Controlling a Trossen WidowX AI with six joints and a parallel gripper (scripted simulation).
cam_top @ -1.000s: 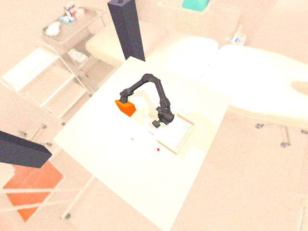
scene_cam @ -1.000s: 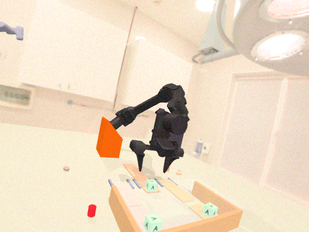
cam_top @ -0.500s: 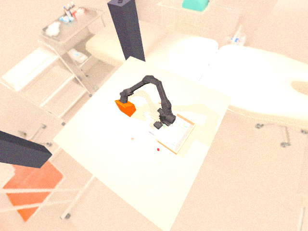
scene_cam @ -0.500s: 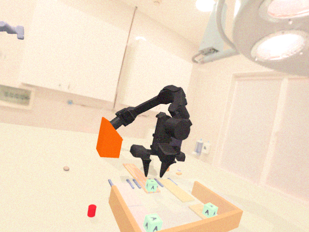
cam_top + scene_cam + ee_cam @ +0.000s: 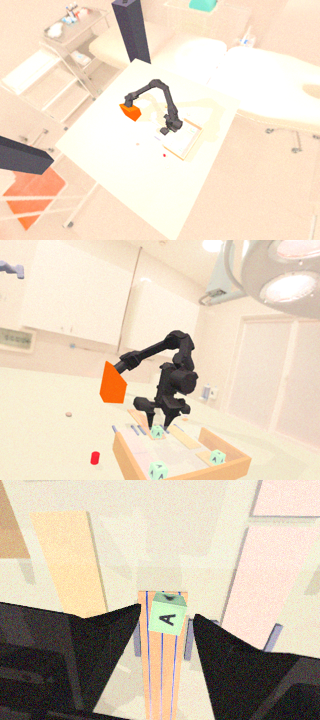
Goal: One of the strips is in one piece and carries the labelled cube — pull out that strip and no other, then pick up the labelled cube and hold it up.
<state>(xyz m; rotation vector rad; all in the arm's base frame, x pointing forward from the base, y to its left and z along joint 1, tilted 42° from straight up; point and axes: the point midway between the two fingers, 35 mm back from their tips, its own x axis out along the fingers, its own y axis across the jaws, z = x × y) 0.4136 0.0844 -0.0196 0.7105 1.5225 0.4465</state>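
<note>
The strip is 11 cm behind my gripper tip, 3 cm below it and 1 cm to the left of it. From my gripper tip the other things lie so: red cylinder (21 cm to the right, 8 cm ahead, 2 cm below); then small orange cube (19 cm to the left, 17 cm behind, 2 cm below).
</note>
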